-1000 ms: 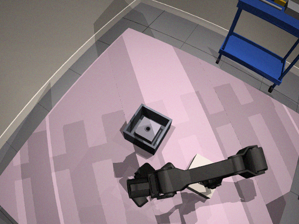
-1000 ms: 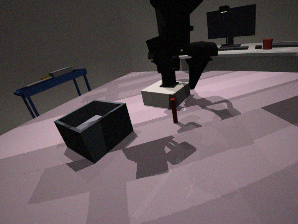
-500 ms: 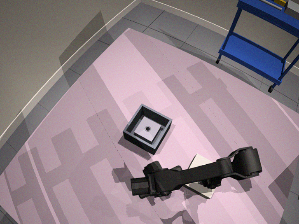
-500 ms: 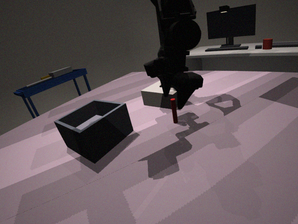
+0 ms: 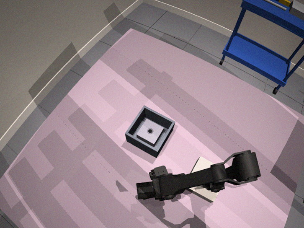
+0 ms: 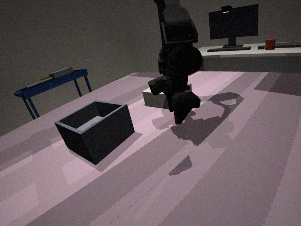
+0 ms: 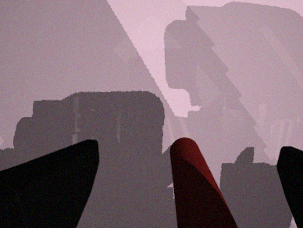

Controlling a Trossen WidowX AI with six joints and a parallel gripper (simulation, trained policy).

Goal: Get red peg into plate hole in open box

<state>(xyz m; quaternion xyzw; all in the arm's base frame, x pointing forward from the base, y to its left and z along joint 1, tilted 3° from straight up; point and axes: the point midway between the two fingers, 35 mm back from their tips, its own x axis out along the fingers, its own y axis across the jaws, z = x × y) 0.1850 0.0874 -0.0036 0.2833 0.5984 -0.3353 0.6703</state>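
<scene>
The grey plate lies 20 cm to the right of my gripper tip, 14 cm ahead of it and 2 cm above it. From my gripper tip the other things lie so: red peg 2 cm above; dark box 20 cm to the right, 14 cm ahead.
</scene>
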